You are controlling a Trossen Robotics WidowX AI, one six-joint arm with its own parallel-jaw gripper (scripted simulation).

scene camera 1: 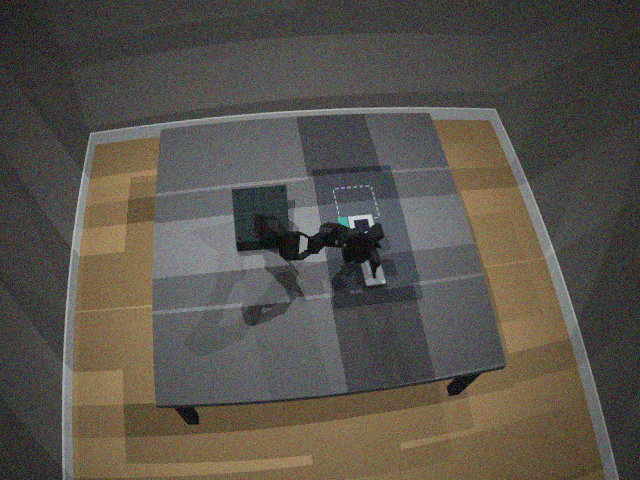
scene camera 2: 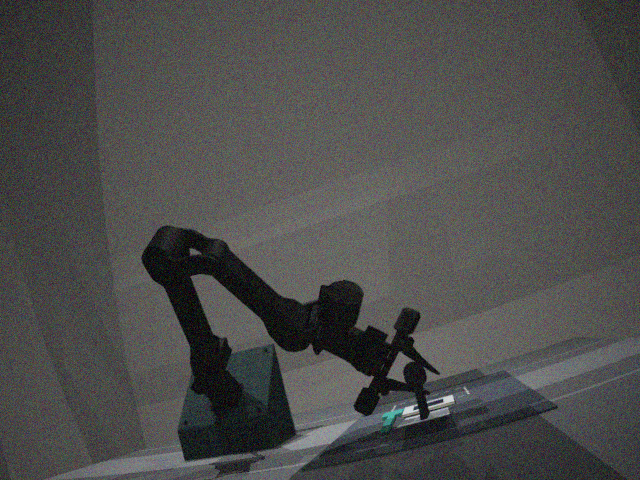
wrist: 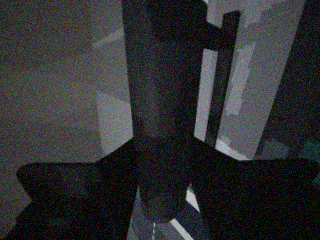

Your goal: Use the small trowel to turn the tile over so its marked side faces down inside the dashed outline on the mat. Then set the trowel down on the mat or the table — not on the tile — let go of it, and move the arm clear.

Observation:
In view: my gripper [scene camera 2: 434, 384].
My gripper is seen too in scene camera 1 [scene camera 1: 377, 249] and in the wrist view [wrist: 163, 135].

